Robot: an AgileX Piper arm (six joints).
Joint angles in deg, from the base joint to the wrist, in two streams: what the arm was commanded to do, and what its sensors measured. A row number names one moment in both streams.
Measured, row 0:
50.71 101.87 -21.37 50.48 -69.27 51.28
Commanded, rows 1 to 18:
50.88 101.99 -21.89 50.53 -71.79 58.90
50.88 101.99 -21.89 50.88 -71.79 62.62
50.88 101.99 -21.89 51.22 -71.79 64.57
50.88 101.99 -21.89 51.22 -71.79 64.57
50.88 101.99 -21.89 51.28 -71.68 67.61
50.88 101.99 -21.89 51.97 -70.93 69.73
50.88 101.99 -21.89 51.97 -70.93 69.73
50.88 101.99 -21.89 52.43 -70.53 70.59
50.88 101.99 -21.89 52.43 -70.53 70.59
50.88 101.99 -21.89 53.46 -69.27 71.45
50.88 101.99 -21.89 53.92 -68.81 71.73
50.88 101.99 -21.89 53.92 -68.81 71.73
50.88 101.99 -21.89 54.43 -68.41 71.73
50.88 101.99 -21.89 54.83 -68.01 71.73
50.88 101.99 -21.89 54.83 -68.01 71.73
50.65 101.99 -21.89 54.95 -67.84 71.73
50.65 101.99 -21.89 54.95 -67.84 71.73
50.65 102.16 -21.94 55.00 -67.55 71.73
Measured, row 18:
50.71 101.87 -21.49 54.95 -68.07 71.79
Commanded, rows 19 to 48:
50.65 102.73 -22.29 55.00 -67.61 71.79
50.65 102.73 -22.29 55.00 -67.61 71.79
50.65 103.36 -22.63 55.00 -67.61 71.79
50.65 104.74 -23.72 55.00 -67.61 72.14
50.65 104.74 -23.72 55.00 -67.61 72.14
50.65 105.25 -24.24 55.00 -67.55 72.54
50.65 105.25 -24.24 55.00 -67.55 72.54
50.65 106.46 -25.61 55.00 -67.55 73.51
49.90 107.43 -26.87 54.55 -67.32 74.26
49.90 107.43 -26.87 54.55 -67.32 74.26
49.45 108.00 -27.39 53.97 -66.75 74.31
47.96 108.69 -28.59 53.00 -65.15 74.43
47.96 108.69 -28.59 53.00 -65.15 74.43
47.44 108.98 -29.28 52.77 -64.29 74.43
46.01 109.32 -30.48 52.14 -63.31 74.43
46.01 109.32 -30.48 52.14 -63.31 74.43
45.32 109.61 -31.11 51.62 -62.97 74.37
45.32 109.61 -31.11 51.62 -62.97 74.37
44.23 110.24 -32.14 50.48 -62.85 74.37
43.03 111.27 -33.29 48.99 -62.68 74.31
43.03 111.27 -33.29 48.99 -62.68 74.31
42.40 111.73 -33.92 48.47 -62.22 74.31
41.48 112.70 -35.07 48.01 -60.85 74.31
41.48 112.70 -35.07 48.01 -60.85 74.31
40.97 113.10 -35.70 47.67 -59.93 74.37
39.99 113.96 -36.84 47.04 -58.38 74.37
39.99 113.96 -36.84 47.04 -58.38 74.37
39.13 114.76 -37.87 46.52 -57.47 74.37
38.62 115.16 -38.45 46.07 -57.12 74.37
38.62 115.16 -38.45 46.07 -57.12 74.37
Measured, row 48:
39.88 114.31 -36.84 47.78 -58.50 73.97
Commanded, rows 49 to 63:
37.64 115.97 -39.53 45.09 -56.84 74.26
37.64 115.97 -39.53 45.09 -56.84 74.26
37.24 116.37 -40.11 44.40 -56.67 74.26
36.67 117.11 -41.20 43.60 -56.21 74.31
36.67 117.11 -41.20 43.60 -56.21 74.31
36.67 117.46 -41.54 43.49 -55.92 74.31
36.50 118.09 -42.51 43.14 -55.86 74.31
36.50 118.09 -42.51 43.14 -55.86 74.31
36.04 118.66 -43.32 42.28 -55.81 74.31
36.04 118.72 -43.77 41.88 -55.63 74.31
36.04 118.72 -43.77 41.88 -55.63 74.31
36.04 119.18 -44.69 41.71 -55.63 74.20
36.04 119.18 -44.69 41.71 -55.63 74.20
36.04 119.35 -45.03 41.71 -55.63 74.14
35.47 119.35 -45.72 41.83 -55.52 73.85
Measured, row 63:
36.38 119.23 -44.52 42.34 -55.63 73.97
